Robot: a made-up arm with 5 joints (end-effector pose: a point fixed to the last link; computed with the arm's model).
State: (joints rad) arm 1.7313 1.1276 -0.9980 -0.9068 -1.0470
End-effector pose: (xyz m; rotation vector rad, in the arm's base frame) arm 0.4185 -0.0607 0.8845 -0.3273 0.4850 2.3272
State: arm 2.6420 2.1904 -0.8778 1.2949 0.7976
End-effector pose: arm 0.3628 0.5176 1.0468 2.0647 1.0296 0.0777
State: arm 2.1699 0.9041 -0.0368 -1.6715 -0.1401
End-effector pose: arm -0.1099 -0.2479 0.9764 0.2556 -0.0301 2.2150
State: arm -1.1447 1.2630 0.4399 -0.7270 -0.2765
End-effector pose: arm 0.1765 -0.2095 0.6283 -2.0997 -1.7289 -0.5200
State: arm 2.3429 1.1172 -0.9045 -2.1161 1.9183
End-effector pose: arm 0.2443 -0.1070 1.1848 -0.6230 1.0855 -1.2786
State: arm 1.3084 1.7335 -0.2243 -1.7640 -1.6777
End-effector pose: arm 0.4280 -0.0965 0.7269 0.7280 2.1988 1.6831
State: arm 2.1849 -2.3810 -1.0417 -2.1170 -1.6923
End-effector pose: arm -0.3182 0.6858 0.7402 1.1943 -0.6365 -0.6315
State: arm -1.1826 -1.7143 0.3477 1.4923 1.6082
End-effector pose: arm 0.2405 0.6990 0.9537 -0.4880 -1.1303 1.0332
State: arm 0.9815 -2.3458 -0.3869 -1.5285 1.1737
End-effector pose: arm -0.0264 0.7134 0.8355 -1.0172 0.8699 0.8282
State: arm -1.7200 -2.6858 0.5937 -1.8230 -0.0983
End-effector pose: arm -0.3232 0.4672 0.8812 -1.5583 1.5428 1.1896
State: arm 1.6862 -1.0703 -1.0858 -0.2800 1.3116
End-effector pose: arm -0.4126 0.0304 1.0019 -1.3018 1.2456 2.2614
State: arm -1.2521 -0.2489 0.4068 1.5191 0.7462
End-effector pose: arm 0.6178 0.1261 0.7617 -0.1778 -0.4577 -0.6510
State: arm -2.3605 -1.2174 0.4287 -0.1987 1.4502
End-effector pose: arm 0.2210 0.5830 0.5918 -1.0137 -0.9627 -0.0592
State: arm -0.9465 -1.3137 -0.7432 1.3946 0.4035
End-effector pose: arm 0.6389 0.1574 0.8989 0.5492 -0.6537 -0.9418
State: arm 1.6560 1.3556 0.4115 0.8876 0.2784
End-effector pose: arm 0.0725 -0.2760 0.8896 -2.0835 0.9182 1.6598
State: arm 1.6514 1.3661 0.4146 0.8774 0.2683
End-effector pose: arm 0.0759 -0.2749 0.8887 -2.0701 0.9051 1.6726
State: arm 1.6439 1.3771 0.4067 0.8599 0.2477
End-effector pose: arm 0.0841 -0.2733 0.8855 -2.0498 0.8719 1.6899
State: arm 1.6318 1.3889 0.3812 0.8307 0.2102
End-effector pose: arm 0.0998 -0.2706 0.8785 -2.0165 0.8079 1.7143
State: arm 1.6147 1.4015 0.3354 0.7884 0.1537
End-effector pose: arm 0.1237 -0.2658 0.8669 -1.9643 0.7121 1.7461
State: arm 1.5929 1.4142 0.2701 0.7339 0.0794
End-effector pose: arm 0.1544 -0.2578 0.8503 -1.8881 0.5928 1.7841
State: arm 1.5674 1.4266 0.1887 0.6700 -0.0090
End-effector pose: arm 0.1897 -0.2457 0.8294 -1.7860 0.4626 1.8261
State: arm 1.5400 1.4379 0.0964 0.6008 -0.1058
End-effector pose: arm 0.2264 -0.2292 0.8053 -1.6620 0.3357 1.8687
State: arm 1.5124 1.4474 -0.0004 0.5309 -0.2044
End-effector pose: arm 0.2614 -0.2088 0.7800 -1.5247 0.2238 1.9093
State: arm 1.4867 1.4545 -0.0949 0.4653 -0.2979
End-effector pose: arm 0.2923 -0.1864 0.7556 -1.3873 0.1333 1.9450
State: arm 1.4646 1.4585 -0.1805 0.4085 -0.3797
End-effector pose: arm 0.3174 -0.1642 0.7343 -1.2633 0.0658 1.9741
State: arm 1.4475 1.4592 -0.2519 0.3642 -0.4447
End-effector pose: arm 0.3361 -0.1450 0.7176 -1.1640 0.0186 1.9955
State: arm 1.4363 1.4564 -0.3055 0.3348 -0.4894
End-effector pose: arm 0.3487 -0.1307 0.7064 -1.0971 -0.0128 2.0086
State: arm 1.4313 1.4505 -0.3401 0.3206 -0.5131
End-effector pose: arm 0.3559 -0.1225 0.7007 -1.0644 -0.0326 2.0135
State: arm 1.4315 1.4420 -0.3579 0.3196 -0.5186
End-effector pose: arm 0.3588 -0.1199 0.6997 -1.0617 -0.0441 2.0115
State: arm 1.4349 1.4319 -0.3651 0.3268 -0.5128
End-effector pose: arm 0.3589 -0.1211 0.7016 -1.0777 -0.0505 2.0049
